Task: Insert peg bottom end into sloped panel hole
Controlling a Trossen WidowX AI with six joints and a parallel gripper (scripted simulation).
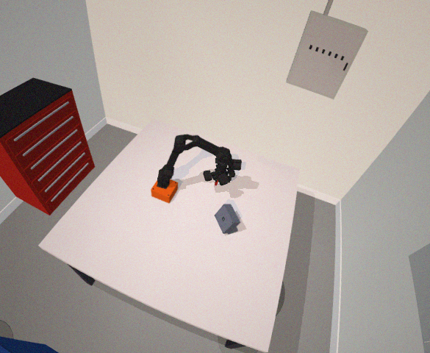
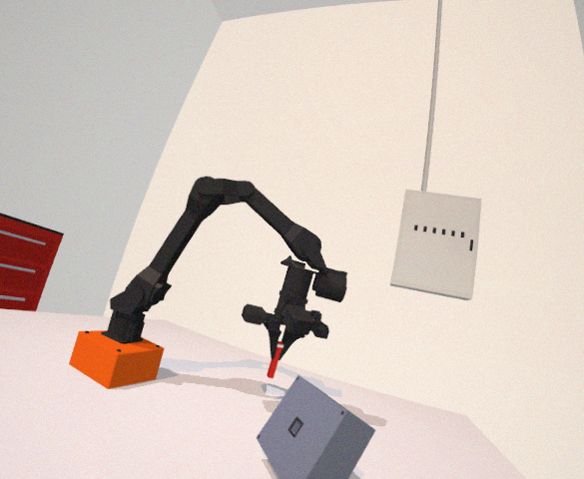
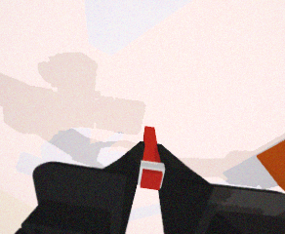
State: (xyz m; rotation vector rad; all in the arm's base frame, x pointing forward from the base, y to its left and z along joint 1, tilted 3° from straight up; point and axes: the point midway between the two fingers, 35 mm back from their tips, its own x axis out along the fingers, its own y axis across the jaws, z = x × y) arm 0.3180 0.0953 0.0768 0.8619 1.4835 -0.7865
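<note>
Right now the grey sloped panel is 220 mm to the right of my gripper tip, 110 mm ahead of it and 40 mm below it. Also, from my gripper tip: red square peg (20 mm above).
</note>
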